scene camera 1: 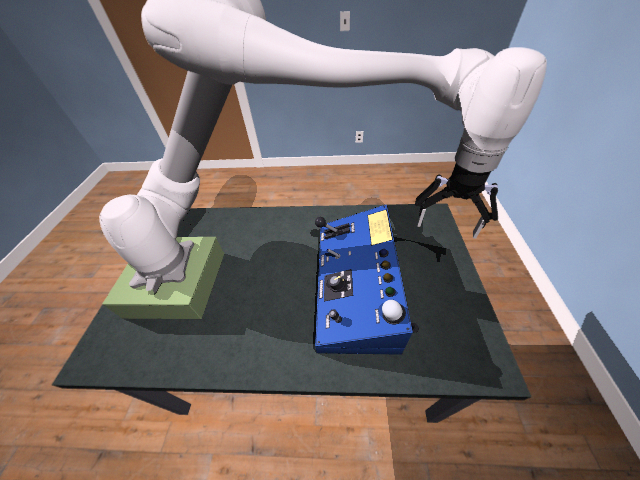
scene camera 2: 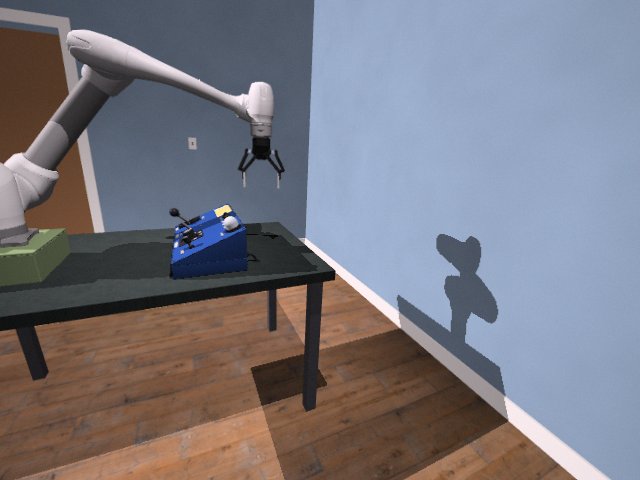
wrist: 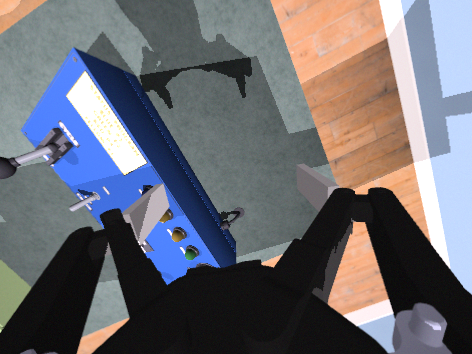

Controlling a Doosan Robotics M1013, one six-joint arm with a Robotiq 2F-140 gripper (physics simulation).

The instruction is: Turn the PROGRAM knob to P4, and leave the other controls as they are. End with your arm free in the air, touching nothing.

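Pixels of known places: gripper, fingertip midpoint: (scene camera 1: pixel 446 229) (scene camera 2: pixel 261 187) (wrist: pixel 231 186); arm's base, origin of the base link: (scene camera 1: pixel 164 263) (scene camera 2: pixel 0 241).
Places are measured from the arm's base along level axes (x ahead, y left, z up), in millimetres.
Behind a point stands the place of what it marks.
Note:
The blue control console (scene camera 1: pixel 361 315) {x 651, y -301, z 11 mm} (scene camera 2: pixel 211 258) {x 636, y -369, z -41 mm} (wrist: pixel 50 107) {x 710, y 104, z 10 mm} stands on the table. A round knob (scene camera 1: pixel 336 280) {x 598, y -176, z 18 mm} on a dark square plate appears to be the PROGRAM knob; its labels and setting are too small to read, and in the wrist view a finger mostly hides this area. A black ball-ended lever (scene camera 1: pixel 320 222) {x 576, y 60, z 53 mm} (scene camera 2: pixel 174 211) {x 576, y 57, z 48 mm} (wrist: pixel 6 168) {x 592, y 64, z 46 mm}, a toggle (scene camera 1: pixel 333 253) {x 606, y -56, z 6 mm} (wrist: pixel 85 201) {x 613, y -52, z 5 mm}, a small stick (scene camera 1: pixel 334 315) {x 572, y -298, z 28 mm} and a white dome (scene camera 1: pixel 391 310) {x 717, y -335, z 91 mm} (scene camera 2: pixel 230 223) {x 717, y -345, z 75 mm} are also on the console. My gripper (scene camera 1: pixel 450 222) {x 919, y -154, z 176 mm} (scene camera 2: pixel 261 180) {x 919, y -154, z 176 mm} (wrist: pixel 231 186) {x 919, y -154, z 176 mm} is open and empty, high in the air beyond the console's tall side, touching nothing.
Small round lamps or buttons, including a green one (scene camera 1: pixel 389 291) {x 737, y -265, z 64 mm} (wrist: pixel 191 252) {x 749, y -253, z 62 mm}, line the console near the yellow label sheet (scene camera 1: pixel 379 227) {x 783, y 4, z 47 mm} (wrist: pixel 106 122) {x 792, y 15, z 50 mm}. A short cable (wrist: pixel 240 214) {x 827, y -320, z -103 mm} emerges behind the console. My arm's base stands on a green block (scene camera 1: pixel 155 310) {x -7, y -162, z -42 mm} (scene camera 2: pixel 51 258) {x 141, y -73, z -63 mm} on the dark table (scene camera 1: pixel 232 361) {x 246, y -338, z -105 mm}.

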